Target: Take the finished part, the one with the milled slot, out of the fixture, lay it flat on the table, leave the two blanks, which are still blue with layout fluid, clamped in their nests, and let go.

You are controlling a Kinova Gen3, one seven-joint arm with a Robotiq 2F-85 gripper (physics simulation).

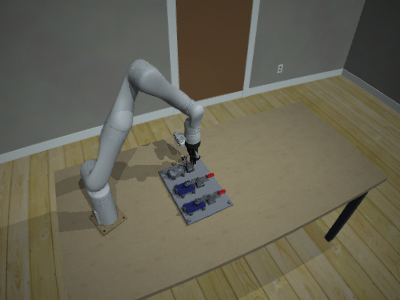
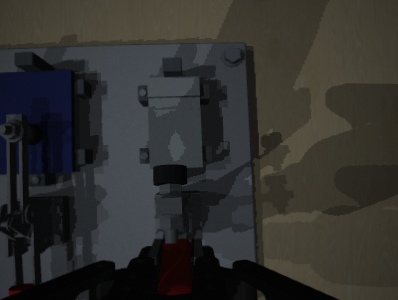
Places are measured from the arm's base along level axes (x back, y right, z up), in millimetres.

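Pixels of known places: gripper, fingertip midpoint: (image 1: 192, 162) (image 2: 178, 253); arm's base at its link origin: (image 1: 107, 217).
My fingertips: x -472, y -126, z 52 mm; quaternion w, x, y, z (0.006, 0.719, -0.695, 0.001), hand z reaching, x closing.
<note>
Ahead of a thing's pixels: the offset from my fingertips to its top centre. "*": to the spot under its first point. Level surfaces: height alone.
The finished part {dx +91, dy +7, dz -20 mm} (image 1: 176, 172) (image 2: 175, 122), bare grey with a slot across it near its far end, sits in its nest on the fixture plate {dx +40, dy +113, dz -46 mm} (image 1: 210, 212) (image 2: 122, 200). My gripper (image 1: 193, 160) (image 2: 178, 253) is shut on the red clamp handle {dx +4, dy +0, dz +45 mm} (image 2: 175, 280) of that nest. The clamp's black tip {* dx +55, dy +4, dz +59 mm} (image 2: 170, 175) stands at the part's near edge; whether it touches the part I cannot tell. Two blue blanks, the middle one {dx +88, dy +117, dz -25 mm} (image 1: 185, 188) (image 2: 50, 100) and the front one {dx +84, dy +227, dz -30 mm} (image 1: 194, 206), lie in their nests with clamp arms over them.
The two other red handles {dx -46, dy +107, dz -4 mm} (image 1: 210, 175) {* dx -57, dy +223, dz -10 mm} (image 1: 222, 192) lie low, pointing away from the blanks. A hex bolt {dx +156, dy -39, dz -39 mm} (image 2: 232, 56) stands at the plate's corner. The plate rests on the wooden table {dz -61 mm} (image 1: 300, 165), beside the arm's base (image 1: 106, 210). Shadows fall across plate and table.
</note>
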